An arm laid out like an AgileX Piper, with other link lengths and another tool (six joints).
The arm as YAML. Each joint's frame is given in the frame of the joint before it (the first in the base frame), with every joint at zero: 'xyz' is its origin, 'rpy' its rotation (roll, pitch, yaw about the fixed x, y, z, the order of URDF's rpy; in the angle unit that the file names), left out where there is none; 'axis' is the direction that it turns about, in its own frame. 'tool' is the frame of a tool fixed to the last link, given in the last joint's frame.
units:
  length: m
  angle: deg
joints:
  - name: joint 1
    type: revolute
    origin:
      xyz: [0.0, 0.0, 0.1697]
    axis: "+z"
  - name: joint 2
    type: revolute
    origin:
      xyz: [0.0, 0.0, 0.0]
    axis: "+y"
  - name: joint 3
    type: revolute
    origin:
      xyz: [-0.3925, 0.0, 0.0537]
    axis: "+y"
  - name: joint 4
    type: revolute
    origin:
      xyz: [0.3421, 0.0, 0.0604]
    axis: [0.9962, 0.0, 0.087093]
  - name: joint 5
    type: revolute
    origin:
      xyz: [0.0, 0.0, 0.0]
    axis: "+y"
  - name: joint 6
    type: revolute
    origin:
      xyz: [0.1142, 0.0, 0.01]
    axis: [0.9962, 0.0, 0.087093]
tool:
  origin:
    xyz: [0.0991, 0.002, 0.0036]
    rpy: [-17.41, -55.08, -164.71]
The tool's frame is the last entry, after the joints.
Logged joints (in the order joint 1, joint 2, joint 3, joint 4, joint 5, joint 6), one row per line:
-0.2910 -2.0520 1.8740 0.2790 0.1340 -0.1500
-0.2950 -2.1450 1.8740 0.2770 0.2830 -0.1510
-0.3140 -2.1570 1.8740 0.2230 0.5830 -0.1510
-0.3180 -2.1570 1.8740 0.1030 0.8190 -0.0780
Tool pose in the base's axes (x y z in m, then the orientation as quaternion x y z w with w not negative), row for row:
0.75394 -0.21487 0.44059 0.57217 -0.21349 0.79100 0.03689
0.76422 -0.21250 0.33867 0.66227 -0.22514 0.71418 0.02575
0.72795 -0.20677 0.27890 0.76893 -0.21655 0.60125 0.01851
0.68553 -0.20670 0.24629 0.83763 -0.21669 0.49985 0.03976
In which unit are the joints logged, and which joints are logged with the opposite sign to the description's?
The joints are logged in radians. Opposite sign: joint 2, joint 3.
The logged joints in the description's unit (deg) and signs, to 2 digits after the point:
-16.67 117.57 -107.37 15.99 7.68 -8.59
-16.90 122.90 -107.37 15.87 16.21 -8.65
-17.99 123.59 -107.37 12.78 33.40 -8.65
-18.22 123.59 -107.37 5.90 46.93 -4.47

